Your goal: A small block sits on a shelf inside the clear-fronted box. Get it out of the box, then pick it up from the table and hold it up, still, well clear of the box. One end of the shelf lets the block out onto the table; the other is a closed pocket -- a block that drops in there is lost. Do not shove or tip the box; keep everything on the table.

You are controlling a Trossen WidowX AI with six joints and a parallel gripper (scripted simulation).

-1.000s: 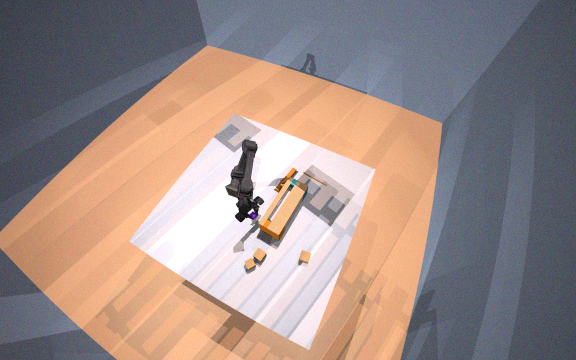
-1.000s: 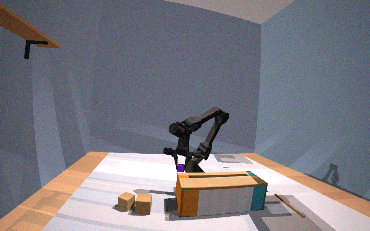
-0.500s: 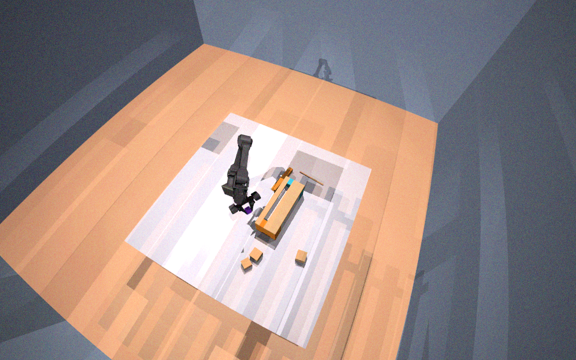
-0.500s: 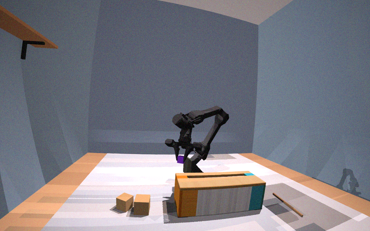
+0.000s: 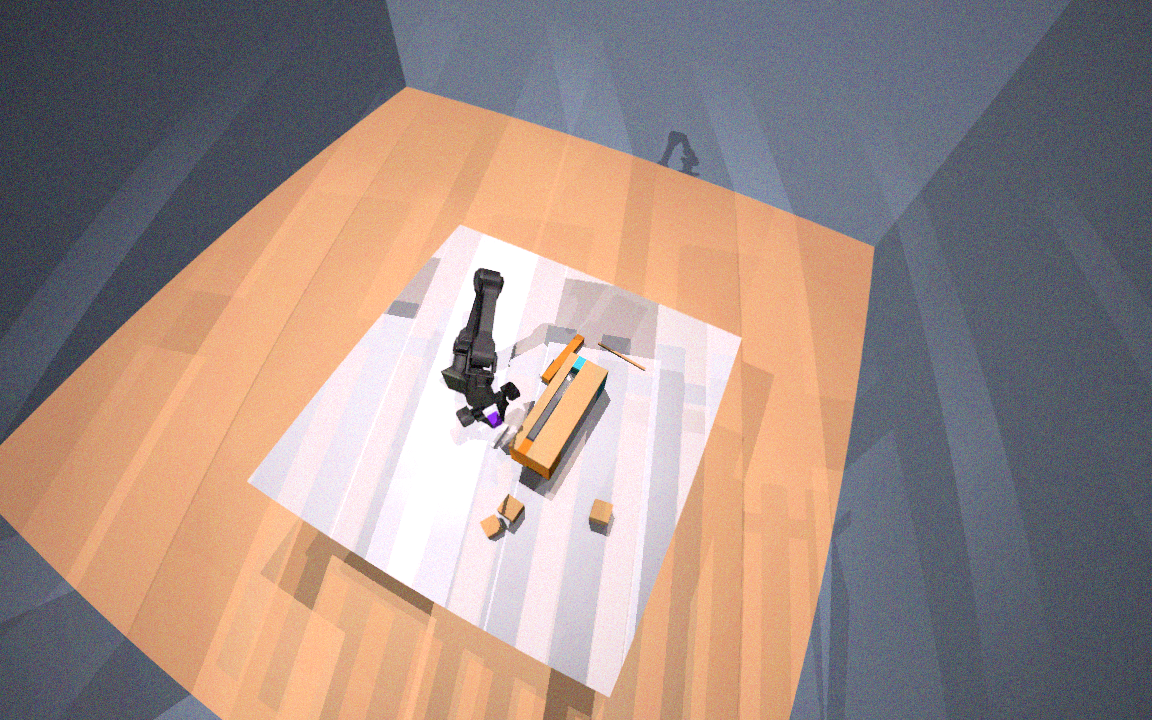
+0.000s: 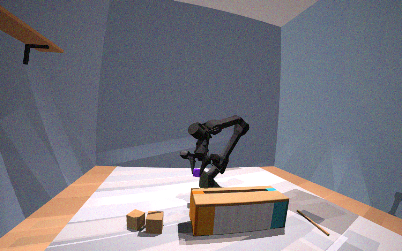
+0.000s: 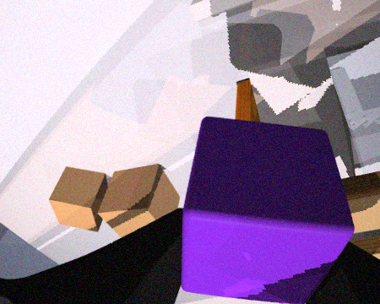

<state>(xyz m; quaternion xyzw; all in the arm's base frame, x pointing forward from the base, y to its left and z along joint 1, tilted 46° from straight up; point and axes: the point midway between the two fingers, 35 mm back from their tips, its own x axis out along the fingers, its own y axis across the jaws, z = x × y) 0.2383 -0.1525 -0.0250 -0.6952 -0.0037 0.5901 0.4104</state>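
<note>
Now: the purple block 10 mm behind my gripper tip and 10 mm to the left of it. Round my gripper tip: orange bar: 30 mm ahead, 380 mm to the left, 160 mm below; then box: 90 mm ahead, 160 mm to the left, 110 mm below.
</note>
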